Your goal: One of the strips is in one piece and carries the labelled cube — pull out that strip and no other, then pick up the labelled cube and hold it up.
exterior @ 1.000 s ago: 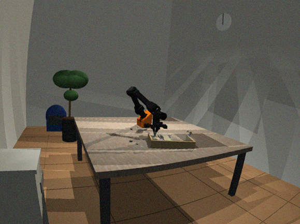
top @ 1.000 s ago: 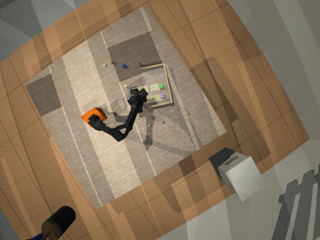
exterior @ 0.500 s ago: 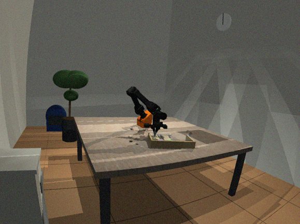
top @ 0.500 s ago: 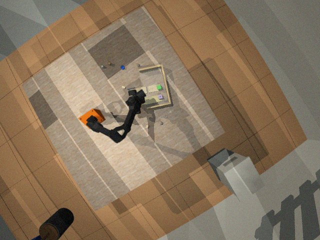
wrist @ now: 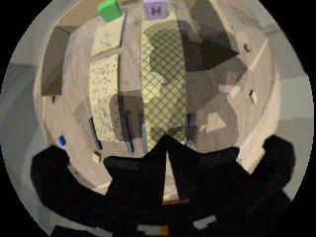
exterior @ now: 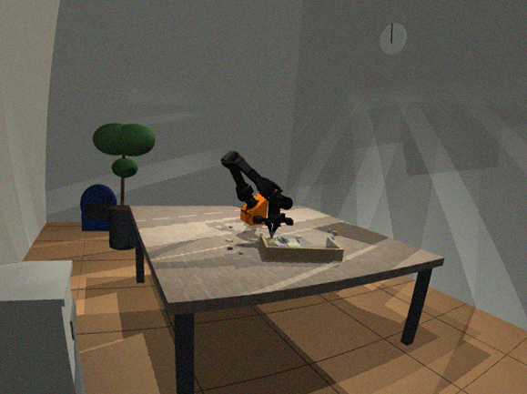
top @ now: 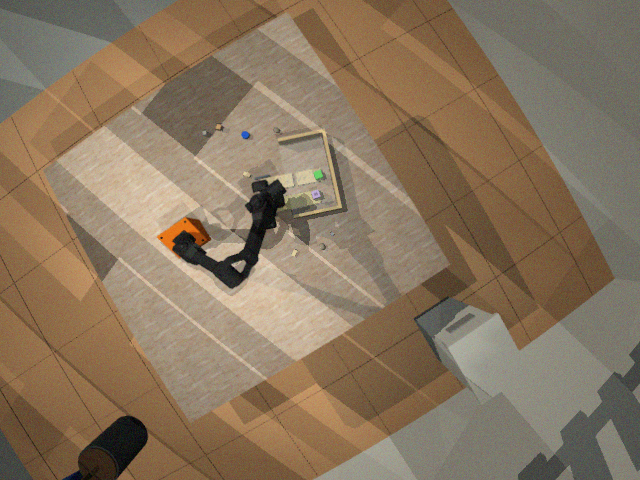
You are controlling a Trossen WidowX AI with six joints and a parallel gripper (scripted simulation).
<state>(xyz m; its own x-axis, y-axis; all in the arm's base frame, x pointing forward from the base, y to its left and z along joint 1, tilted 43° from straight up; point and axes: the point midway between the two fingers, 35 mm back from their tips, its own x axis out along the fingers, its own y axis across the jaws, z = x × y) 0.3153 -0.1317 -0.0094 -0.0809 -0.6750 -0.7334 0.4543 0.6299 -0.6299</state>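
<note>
The strip lies 8 cm ahead of my gripper tip and 4 cm to the right of it.
</note>
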